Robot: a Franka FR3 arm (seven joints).
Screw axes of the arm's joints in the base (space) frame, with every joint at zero. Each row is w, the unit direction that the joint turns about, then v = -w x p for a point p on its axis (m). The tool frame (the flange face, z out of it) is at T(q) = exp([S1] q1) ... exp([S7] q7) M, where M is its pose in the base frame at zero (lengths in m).
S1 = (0, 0, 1, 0, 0, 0)
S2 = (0, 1, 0, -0.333, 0, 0)
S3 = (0, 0, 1, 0, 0, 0)
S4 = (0, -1, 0, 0.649, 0, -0.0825)
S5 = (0, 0, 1, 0, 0, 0)
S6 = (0, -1, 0, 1.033, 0, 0)
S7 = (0, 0, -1, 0, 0.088, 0)
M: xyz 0.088 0 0.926 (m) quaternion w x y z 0 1 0 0
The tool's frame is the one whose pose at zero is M.
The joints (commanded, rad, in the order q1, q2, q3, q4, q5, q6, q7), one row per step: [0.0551 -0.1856 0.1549 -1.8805 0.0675 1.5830 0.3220]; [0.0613 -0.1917 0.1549 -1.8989 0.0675 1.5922 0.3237]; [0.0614 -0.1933 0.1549 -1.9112 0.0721 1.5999 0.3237]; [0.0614 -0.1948 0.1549 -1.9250 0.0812 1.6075 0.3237]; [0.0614 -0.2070 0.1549 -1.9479 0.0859 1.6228 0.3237]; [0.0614 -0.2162 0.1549 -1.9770 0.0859 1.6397 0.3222]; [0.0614 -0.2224 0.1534 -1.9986 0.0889 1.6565 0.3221]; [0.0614 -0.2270 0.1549 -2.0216 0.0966 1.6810 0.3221]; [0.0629 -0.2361 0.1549 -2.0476 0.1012 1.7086 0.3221]
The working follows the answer.
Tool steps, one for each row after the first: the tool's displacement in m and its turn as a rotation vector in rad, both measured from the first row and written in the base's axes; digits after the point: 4 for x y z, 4 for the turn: [-0.0026 0.0025 -0.0050 -0.0019 0.0029 0.0036]; [-0.0033 0.0027 -0.0093 0.0017 0.0067 0.0024]; [-0.0041 0.0033 -0.0144 0.0092 0.0131 0.0003]; [-0.0074 0.0031 -0.0181 0.0126 0.0093 -0.0020]; [-0.0104 0.0023 -0.0261 0.0106 0.0119 -0.0023]; [-0.0119 0.0012 -0.0320 0.0129 0.0110 -0.0059]; [-0.0130 0.0021 -0.0387 0.0200 0.0064 -0.0082]; [-0.0149 0.0025 -0.0445 0.0248 -0.0034 -0.0102]
Tool pose at each row, in the base's axes (x y z in m, rotation vector in rad; rounded; the steps above come from the unrounded poses): [0.4767 0.1147 0.5758 -3.1225 0.1890 0.1882]; [0.4741 0.1172 0.5709 -3.1247 0.1837 0.1927]; [0.4734 0.1174 0.5665 -3.1209 0.1851 0.1988]; [0.4725 0.1180 0.5614 -3.1129 0.1873 0.2090]; [0.4693 0.1178 0.5577 -3.1093 0.1902 0.2031]; [0.4663 0.1169 0.5497 -3.1111 0.1911 0.2071]; [0.4648 0.1159 0.5439 -3.1083 0.1963 0.2057]; [0.4637 0.1168 0.5371 -3.1010 0.1986 0.1987]; [0.4617 0.1172 0.5313 -3.0964 0.2010 0.1836]

